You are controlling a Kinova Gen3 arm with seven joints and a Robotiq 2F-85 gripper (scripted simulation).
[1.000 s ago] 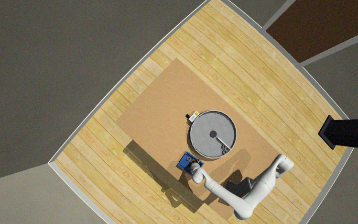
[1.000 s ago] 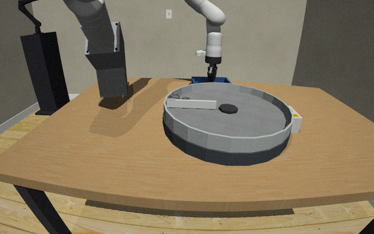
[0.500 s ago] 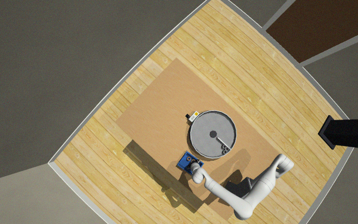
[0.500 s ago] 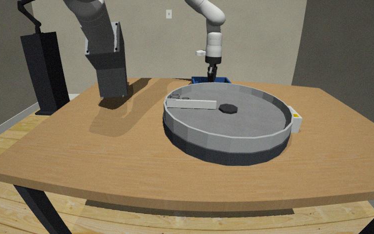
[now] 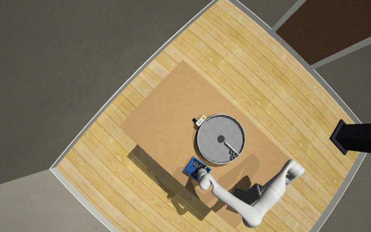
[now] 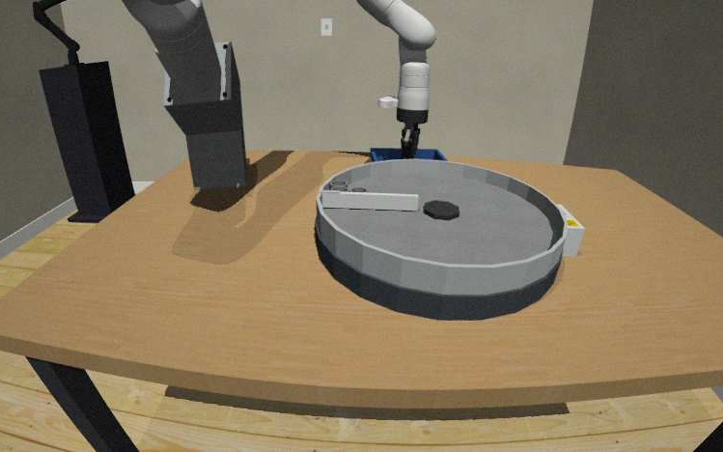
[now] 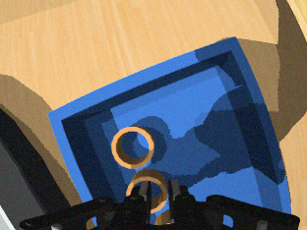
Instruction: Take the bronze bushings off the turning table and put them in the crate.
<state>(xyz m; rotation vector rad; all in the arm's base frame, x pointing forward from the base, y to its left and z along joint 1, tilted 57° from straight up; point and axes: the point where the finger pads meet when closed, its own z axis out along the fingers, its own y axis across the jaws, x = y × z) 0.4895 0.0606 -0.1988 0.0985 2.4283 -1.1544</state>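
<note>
Right now my hand is 20 mm to the right of the blue crate and 10 mm above it. The rest, counted from my hand: grey turning table 30 mm ahead, 310 mm to the right, 10 mm above.
</note>
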